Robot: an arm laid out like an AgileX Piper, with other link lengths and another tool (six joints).
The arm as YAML. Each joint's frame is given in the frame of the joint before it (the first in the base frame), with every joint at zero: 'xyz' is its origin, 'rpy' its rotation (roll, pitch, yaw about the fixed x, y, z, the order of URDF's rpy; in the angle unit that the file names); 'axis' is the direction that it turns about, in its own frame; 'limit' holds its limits. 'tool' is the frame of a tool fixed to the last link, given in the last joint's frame.
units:
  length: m
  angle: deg
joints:
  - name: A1
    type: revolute
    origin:
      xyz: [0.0, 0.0, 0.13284]
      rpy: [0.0, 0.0, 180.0]
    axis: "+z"
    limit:
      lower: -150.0
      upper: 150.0
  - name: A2
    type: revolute
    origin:
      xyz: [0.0, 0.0, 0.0]
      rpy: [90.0, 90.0, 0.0]
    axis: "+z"
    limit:
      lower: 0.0
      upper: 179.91
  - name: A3
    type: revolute
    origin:
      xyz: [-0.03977, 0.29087, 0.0]
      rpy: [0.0, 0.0, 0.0]
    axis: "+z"
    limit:
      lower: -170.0
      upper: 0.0
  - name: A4
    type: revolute
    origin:
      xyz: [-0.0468, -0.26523, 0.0]
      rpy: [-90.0, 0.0, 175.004]
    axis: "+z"
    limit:
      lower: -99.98
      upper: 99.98
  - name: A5
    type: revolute
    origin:
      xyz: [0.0, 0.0, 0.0]
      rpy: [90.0, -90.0, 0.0]
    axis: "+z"
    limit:
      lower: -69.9
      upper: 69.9
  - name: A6
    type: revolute
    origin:
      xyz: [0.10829, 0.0, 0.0]
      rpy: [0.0, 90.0, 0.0]
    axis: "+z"
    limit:
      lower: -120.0
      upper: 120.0
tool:
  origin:
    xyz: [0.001, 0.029, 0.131]
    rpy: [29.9, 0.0, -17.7]
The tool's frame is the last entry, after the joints.
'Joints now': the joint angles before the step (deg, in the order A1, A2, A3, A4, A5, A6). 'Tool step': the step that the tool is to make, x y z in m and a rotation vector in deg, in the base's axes. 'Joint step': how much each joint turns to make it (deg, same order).
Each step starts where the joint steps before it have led.
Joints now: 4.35 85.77 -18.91 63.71 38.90 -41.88
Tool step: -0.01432 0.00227 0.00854 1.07 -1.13 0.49
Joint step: 0.00 -4.92 2.81 -0.34 1.38 0.50
